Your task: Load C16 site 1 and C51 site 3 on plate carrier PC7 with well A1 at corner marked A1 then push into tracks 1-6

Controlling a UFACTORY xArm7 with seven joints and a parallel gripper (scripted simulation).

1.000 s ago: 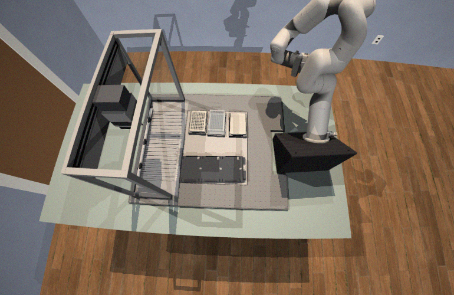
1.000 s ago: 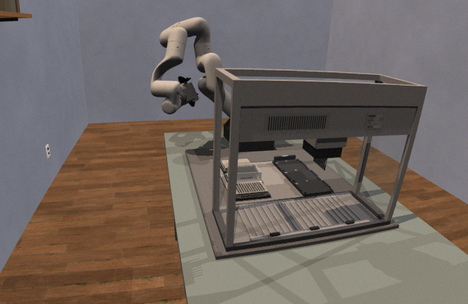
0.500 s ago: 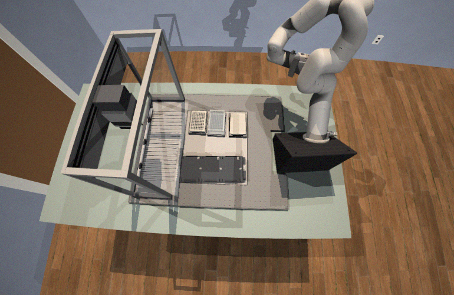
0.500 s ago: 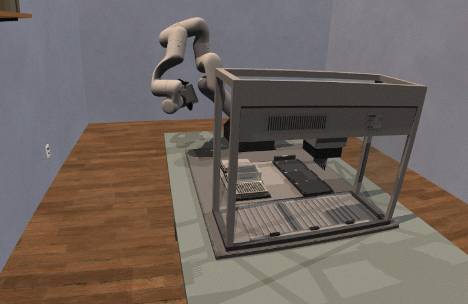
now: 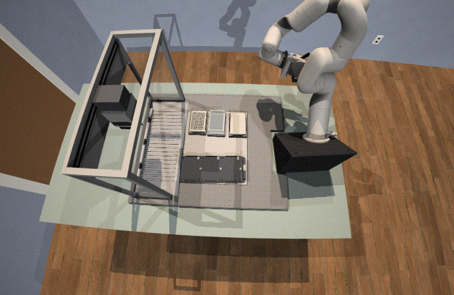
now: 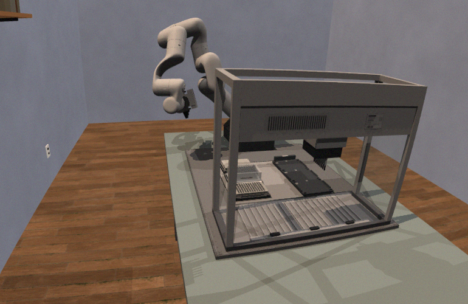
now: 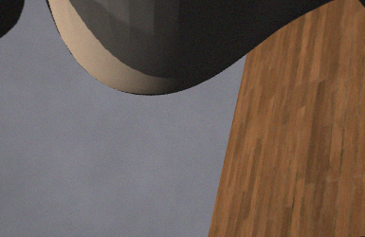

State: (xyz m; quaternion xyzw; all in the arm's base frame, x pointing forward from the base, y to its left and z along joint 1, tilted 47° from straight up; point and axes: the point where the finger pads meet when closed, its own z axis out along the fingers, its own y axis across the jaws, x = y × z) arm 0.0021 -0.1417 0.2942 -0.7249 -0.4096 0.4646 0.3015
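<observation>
Right now my hand is 48 cm short of the nest S2, 22 cm above it and 19 cm to the right of it. Round my hand: dark plate carrier PC7 (49 cm ahead, 44 cm to the left, 21 cm below); then dark nest S1 (37 cm ahead, 22 cm below, 19 cm to the left).
</observation>
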